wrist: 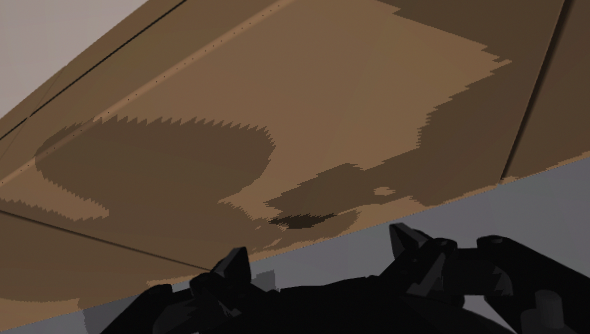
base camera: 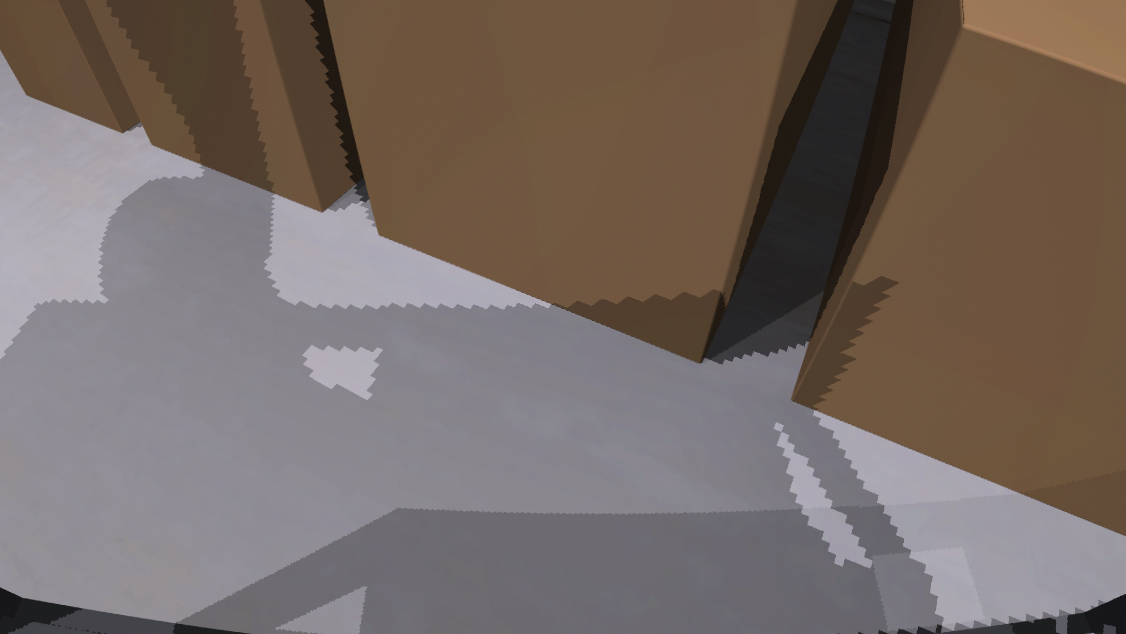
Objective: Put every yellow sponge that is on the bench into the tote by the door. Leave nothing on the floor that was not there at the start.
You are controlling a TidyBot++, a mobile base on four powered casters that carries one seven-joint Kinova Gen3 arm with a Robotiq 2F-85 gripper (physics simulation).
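Frame: origin at the arm's base, x ahead, y left, z up, level; centimetres.
Seen in the pictures: gripper, fingertip midpoint: [wrist: 319, 251].
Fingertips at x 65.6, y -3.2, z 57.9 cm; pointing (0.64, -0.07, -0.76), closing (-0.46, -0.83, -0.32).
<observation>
A point is followed by its place in that frame.
My gripper [wrist: 319, 251] @(x 65.6, y -3.2, z 57.9 cm) is open and empty at the bottom of the wrist view, its two black fingertips wide apart. It is in front of a brown panelled surface [wrist: 325, 90] @(x 66.1, y -8.2, z 66.4 cm) with dark seams, and shadows of the arm and gripper fall on that surface. How far the fingertips are from it I cannot tell. The yellow sponges and the tote do not show in either view. I cannot tell whether the brown surface belongs to the bench.
In the base view a large brown block [base camera: 543, 141] @(x 42.4, y 1.0, z -25.3 cm) stands on the grey floor [base camera: 472, 378] @(x 35.3, y 5.8, z -39.7 cm). Another brown block [base camera: 984, 236] @(x 31.2, y -20.7, z -21.9 cm) is at the right, past a narrow dark gap. More brown blocks stand at the upper left. The robot's shadow lies on the floor.
</observation>
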